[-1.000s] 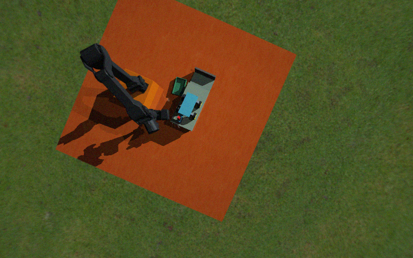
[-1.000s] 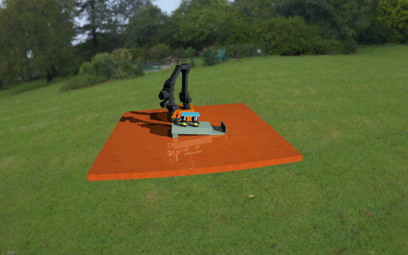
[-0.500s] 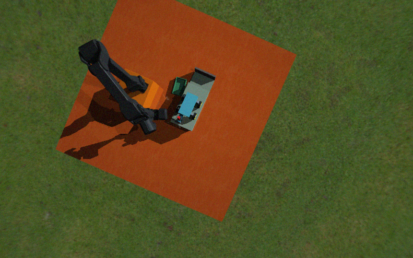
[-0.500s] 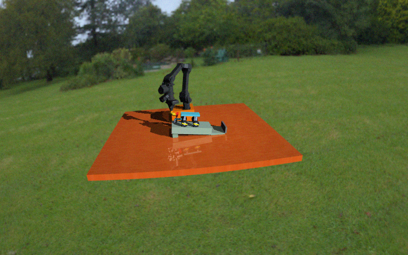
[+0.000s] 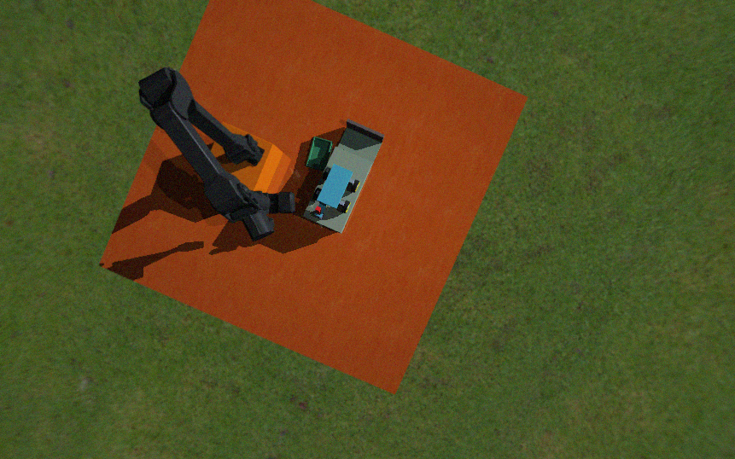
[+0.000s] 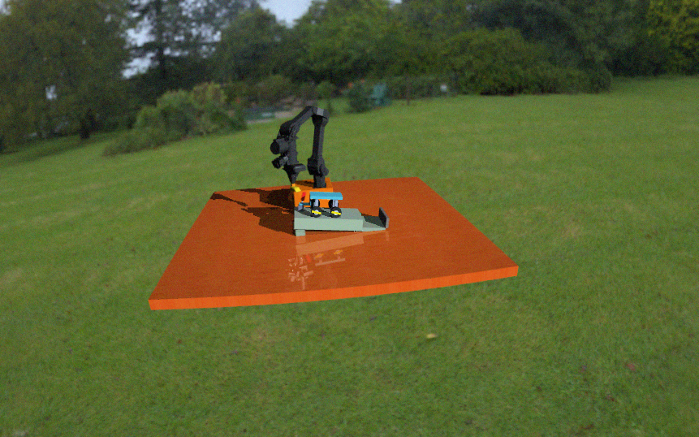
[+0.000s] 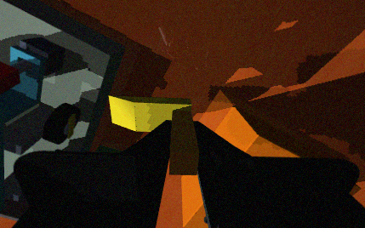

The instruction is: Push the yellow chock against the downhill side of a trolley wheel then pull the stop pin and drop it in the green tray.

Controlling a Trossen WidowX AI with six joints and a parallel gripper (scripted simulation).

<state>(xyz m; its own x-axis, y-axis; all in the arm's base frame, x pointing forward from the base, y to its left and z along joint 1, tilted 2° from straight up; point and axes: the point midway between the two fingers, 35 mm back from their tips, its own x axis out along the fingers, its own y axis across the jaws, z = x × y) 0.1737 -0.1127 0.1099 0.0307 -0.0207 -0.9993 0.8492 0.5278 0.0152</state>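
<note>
Right now my gripper tip is 2 cm short of the yellow chock, 1 cm to the right of it and 1 cm above it. The rest, counted from my gripper tip: blue trolley 14 cm ahead, 15 cm to the left, 6 cm below; then grey ramp 14 cm ahead, 16 cm to the left, 13 cm below; then stop pin 13 cm ahead, 5 cm to the left, 4 cm below.
</note>
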